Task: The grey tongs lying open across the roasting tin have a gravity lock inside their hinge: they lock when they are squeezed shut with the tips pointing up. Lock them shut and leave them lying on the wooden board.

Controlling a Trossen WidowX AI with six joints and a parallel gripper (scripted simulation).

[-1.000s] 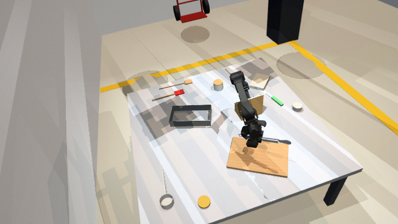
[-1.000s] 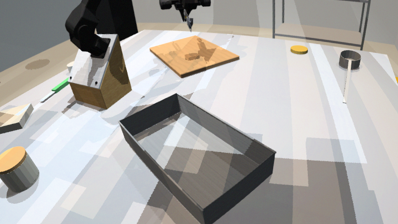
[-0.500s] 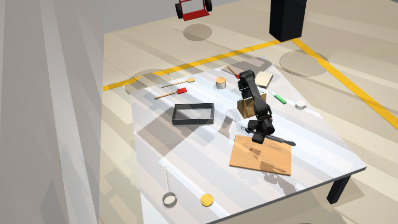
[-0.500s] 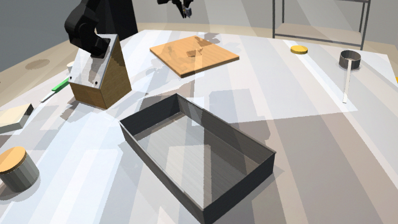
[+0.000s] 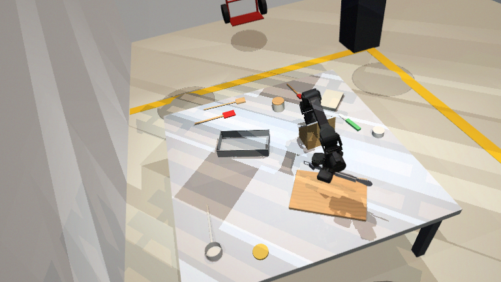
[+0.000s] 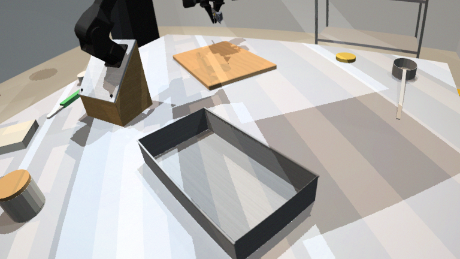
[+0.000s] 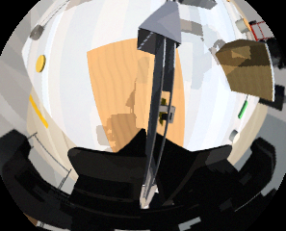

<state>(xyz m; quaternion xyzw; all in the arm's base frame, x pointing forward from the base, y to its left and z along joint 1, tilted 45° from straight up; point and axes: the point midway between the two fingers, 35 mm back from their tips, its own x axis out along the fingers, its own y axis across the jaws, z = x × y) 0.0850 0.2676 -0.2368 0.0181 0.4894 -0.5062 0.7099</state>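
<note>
The wooden board is 140 mm below my gripper tip. Also, from my gripper tip: green-handled tool: 430 mm to the right, 360 mm behind, 140 mm below; white disc: 450 mm behind, 260 mm to the right, 130 mm below; yellow disc: 420 mm ahead, 160 mm to the left, 140 mm below.
</note>
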